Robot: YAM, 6 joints.
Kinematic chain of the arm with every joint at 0, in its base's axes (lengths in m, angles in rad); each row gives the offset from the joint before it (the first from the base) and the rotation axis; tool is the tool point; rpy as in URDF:
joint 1: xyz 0 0 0.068 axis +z
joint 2: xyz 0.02 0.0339 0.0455 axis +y
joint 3: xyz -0.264 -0.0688 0 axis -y
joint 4: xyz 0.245 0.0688 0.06 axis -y
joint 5: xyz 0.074 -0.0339 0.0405 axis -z
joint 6: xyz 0.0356 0 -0.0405 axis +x
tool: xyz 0 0 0 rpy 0 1.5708 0
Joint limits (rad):
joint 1: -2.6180..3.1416
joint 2: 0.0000..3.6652
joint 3: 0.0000..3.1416
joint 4: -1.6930..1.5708
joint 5: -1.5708..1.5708
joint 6: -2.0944..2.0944
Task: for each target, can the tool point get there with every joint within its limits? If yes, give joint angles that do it. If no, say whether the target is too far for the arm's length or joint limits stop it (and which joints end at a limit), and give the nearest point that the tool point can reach.
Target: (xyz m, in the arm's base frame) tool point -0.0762 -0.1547 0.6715
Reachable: yes | joints 0.9467 1.0000 2.3369 0.7354 0.9281 1.2389
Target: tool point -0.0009 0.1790 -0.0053
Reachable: yes | joints 1.6946 2.2422 0.6624 -0.6680 0.6372 -0.6818
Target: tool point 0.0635 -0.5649 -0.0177
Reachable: yes | joints -1.4206 2.8821 2.0743 0.1388 0.6578 0.4881
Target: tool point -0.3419 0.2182 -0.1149
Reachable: yes | joints 2.6567 2.8626 1.5974 -0.3111 1.2423 -0.5952
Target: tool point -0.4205 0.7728 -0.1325
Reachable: no: too far | nearest point -0.2971 0.5461 -0.0587 | short by 0.268 m
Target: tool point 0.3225 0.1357 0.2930
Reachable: yes | joints 0.3474 1.5511 1.2282 -0.3298 -0.5251 -0.4133
